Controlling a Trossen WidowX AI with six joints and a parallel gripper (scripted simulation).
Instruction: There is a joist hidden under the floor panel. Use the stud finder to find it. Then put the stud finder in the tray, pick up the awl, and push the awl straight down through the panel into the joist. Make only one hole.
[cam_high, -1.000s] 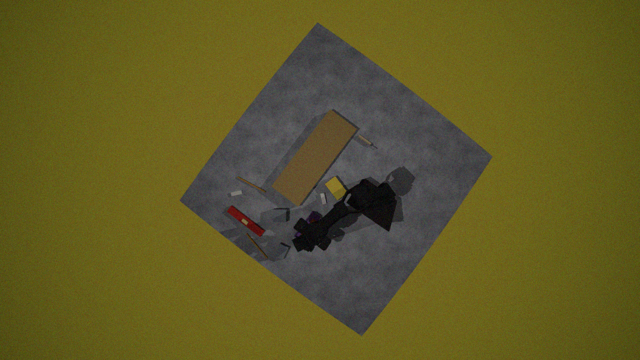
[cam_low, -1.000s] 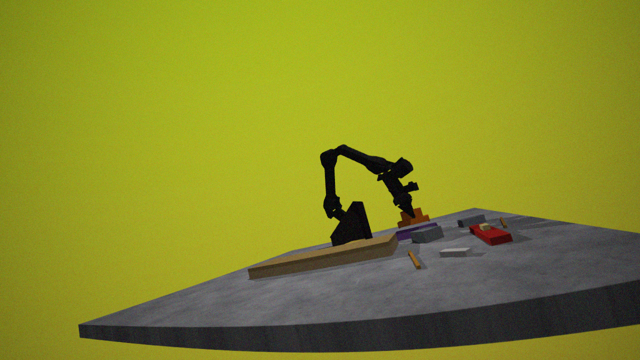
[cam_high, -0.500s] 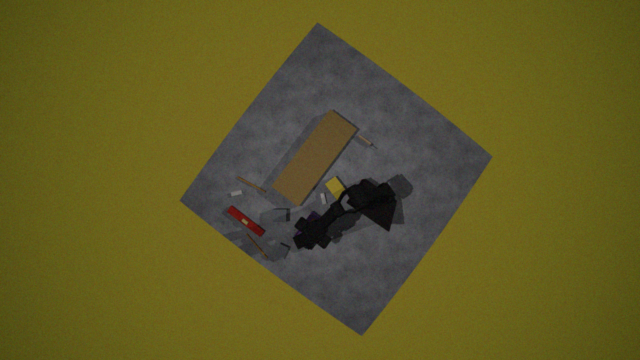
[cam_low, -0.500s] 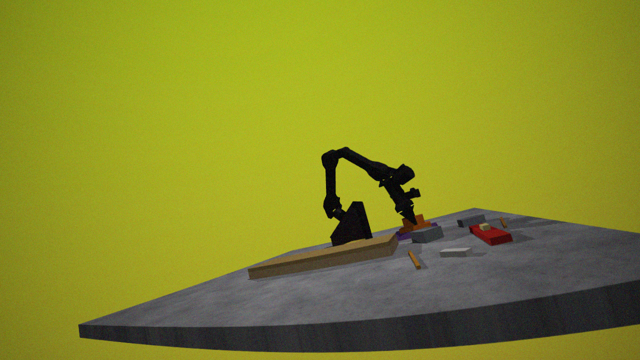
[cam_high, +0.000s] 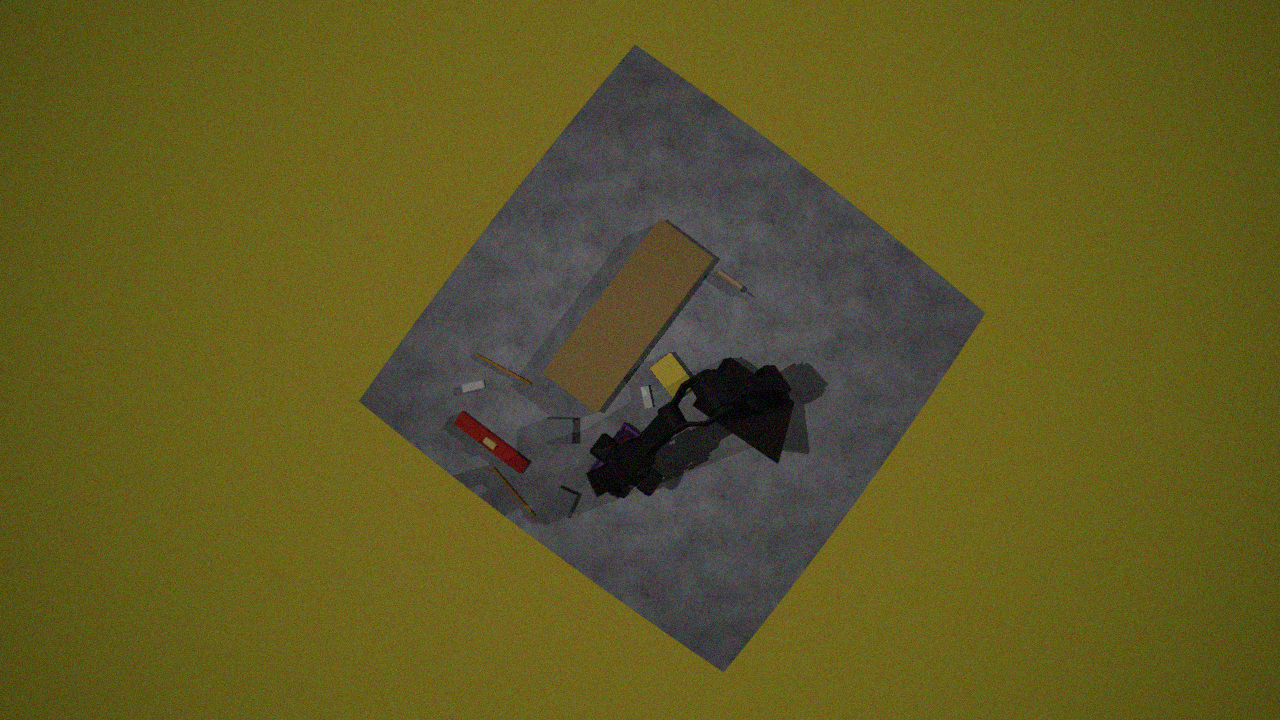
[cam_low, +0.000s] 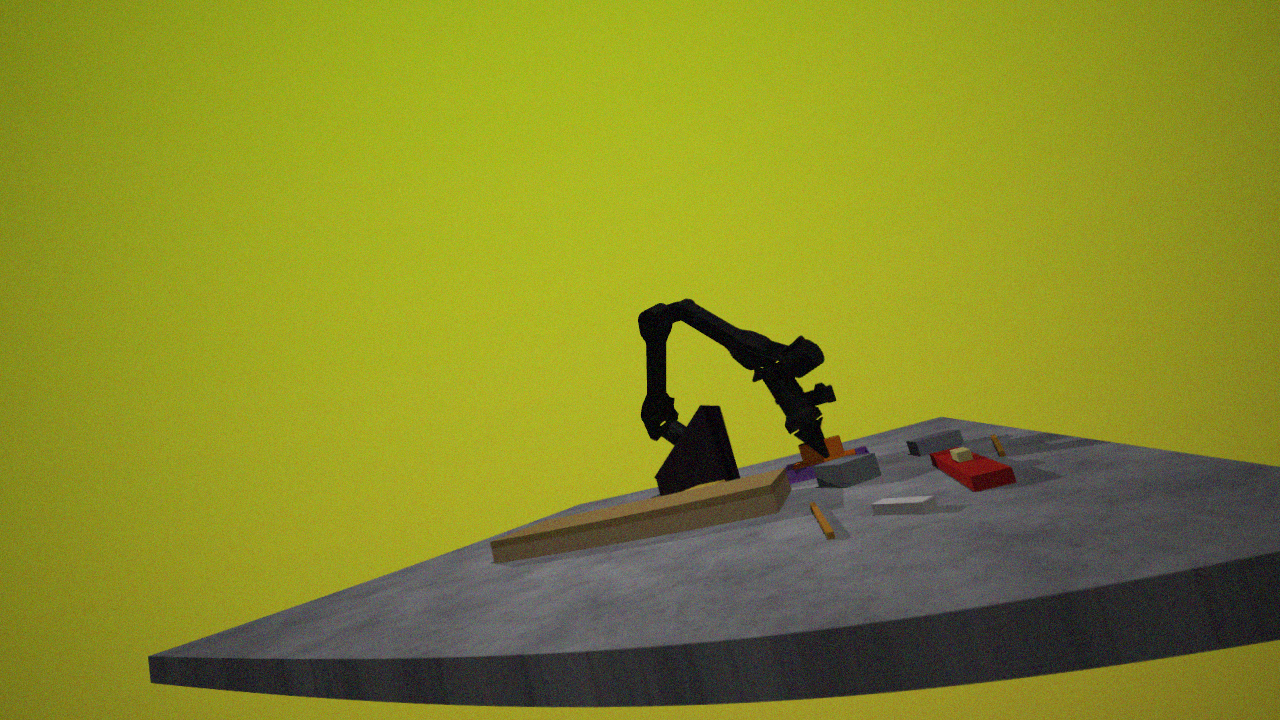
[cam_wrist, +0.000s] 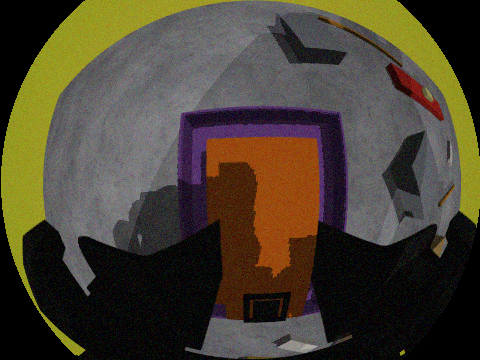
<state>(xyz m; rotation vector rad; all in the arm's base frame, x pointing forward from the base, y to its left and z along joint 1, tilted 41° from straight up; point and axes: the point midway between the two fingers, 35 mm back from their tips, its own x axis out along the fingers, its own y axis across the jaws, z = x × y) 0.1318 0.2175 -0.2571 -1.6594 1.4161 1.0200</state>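
Right now my gripper tip is 2 cm above the purple tray and 1 cm to the left of it. The rest, counted from my gripper tip: yellow block: 26 cm to the right, 6 cm ahead, 2 cm below; then red level: 30 cm ahead, 20 cm to the left, 2 cm below; then orange stud finder: 2 cm to the right, 2 cm above.
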